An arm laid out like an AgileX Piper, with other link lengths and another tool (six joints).
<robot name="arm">
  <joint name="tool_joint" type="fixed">
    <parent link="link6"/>
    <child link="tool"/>
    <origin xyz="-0.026 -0.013 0.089" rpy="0 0.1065 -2.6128"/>
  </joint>
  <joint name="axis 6" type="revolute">
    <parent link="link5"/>
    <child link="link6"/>
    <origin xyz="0 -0.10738 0" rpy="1.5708 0 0"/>
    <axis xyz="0 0 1"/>
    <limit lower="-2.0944" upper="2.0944"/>
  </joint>
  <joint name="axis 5" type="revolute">
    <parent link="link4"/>
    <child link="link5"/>
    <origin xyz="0 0 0" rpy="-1.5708 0 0"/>
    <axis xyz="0 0 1"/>
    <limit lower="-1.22" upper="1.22"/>
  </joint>
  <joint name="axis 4" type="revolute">
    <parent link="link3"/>
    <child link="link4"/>
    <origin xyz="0.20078 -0.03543 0" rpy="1.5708 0 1.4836"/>
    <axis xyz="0 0 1"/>
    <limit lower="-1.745" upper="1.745"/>
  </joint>
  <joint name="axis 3" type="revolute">
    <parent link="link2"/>
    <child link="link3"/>
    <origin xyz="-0.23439 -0.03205 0" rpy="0 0 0"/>
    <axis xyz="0 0 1"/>
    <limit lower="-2.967" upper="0"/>
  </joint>
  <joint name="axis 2" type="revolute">
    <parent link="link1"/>
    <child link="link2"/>
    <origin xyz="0 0 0" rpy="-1.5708 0 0"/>
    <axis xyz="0 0 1"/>
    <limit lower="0" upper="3.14"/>
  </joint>
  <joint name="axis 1" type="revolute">
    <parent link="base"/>
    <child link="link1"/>
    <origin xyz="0 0 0.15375" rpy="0 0 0"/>
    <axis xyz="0 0 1"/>
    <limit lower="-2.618" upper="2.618"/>
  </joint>
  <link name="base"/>
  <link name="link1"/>
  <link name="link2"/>
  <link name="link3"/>
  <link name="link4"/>
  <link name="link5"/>
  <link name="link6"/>
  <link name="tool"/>
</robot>
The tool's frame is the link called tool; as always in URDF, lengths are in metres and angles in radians.
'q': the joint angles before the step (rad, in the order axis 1, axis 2, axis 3, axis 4, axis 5, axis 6). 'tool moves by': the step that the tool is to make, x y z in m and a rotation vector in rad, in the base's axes. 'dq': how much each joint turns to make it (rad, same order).
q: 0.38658 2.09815 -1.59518 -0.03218 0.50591 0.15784
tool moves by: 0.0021 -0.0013 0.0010 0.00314 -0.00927 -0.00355
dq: -0.00420 0.00116 -0.00016 -0.00076 -0.01078 -0.00002
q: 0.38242 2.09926 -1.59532 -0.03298 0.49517 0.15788
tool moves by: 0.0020 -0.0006 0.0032 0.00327 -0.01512 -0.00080
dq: -0.00245 -0.00346 0.00084 -0.00299 -0.01263 -0.00006
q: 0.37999 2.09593 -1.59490 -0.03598 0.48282 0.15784
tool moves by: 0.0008 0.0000 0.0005 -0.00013 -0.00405 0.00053
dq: -0.00044 0.00102 -0.00149 -0.00165 -0.00325 -0.00025
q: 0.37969 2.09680 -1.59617 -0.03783 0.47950 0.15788
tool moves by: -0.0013 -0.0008 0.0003 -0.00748 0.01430 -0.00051
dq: 0.00011 -0.00045 -0.01227 -0.00148 0.02880 0.00024
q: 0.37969 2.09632 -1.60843 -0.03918 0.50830 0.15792
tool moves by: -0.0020 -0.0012 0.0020 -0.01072 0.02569 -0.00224
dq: -0.00001 -0.00046 -0.02908 0.00045 0.05741 -0.00001
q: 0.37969 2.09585 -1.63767 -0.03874 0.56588 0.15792
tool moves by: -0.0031 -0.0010 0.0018 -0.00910 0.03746 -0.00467
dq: 0.00014 0.00234 -0.03954 0.00681 0.07541 -0.00005
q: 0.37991 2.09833 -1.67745 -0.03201 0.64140 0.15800
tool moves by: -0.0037 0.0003 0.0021 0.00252 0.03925 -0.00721
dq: 0.00004 0.00261 -0.03948 0.01832 0.07241 0.00000
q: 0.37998 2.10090 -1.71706 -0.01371 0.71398 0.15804
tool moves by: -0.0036 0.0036 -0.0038 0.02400 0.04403 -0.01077
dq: -0.00008 0.01396 -0.02787 0.04061 0.04590 -0.00072
